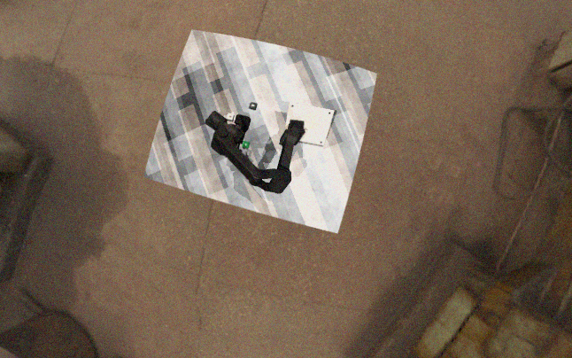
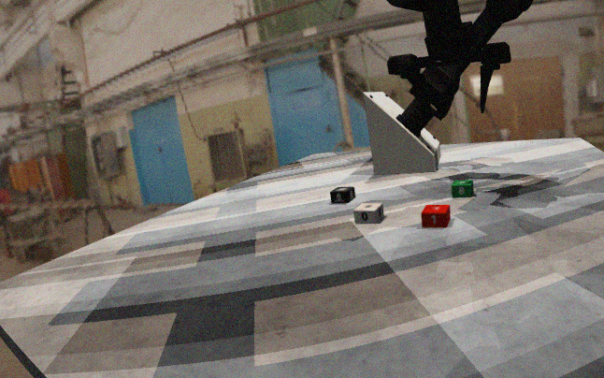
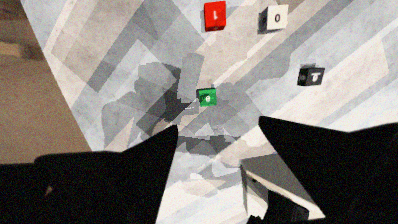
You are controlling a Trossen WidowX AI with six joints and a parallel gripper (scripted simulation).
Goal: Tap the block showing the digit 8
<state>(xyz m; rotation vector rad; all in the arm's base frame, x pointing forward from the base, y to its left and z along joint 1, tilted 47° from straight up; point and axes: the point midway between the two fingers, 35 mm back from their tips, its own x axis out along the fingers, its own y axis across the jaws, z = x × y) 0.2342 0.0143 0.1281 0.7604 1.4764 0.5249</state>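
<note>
Now: gripper tip 12 cm above the green block. The rest, counted from my gripper tip: black block: 20 cm to the right, 12 cm below, 1 cm behind; white block: 13 cm to the right, 12 cm below, 10 cm ahead; red block: 13 cm ahead, 12 cm below, 4 cm to the right.
</note>
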